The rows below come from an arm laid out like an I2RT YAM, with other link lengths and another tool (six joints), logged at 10 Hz.
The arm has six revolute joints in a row. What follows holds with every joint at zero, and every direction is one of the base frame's. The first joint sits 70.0 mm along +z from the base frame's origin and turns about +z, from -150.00 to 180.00 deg. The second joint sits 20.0 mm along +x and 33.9 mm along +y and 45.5 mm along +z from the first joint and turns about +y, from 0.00 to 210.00 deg. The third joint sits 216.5 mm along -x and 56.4 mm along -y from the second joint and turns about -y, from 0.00 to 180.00 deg. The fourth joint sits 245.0 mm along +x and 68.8 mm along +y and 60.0 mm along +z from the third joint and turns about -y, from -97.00 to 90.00 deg. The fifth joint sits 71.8 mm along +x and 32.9 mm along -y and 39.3 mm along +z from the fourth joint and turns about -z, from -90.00 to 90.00 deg. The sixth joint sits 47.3 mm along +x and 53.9 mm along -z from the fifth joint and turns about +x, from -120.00 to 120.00 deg. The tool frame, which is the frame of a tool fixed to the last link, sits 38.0 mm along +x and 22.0 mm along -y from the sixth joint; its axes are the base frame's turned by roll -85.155, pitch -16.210 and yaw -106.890 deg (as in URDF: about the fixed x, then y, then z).
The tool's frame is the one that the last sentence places.
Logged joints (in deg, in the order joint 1, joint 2, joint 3, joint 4, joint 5, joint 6), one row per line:
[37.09, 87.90, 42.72, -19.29, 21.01, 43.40]
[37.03, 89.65, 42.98, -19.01, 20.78, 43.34]
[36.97, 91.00, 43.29, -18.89, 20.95, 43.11]
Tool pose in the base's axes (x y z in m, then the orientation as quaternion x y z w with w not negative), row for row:
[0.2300, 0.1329, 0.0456, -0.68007, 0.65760, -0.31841, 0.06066]
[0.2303, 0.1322, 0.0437, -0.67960, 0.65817, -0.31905, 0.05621]
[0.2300, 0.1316, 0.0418, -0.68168, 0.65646, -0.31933, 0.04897]
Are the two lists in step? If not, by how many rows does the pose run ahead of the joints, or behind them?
The pose runs 2 rows ahead of the joints: the pose in row i belongs to the joints in row i + 2.
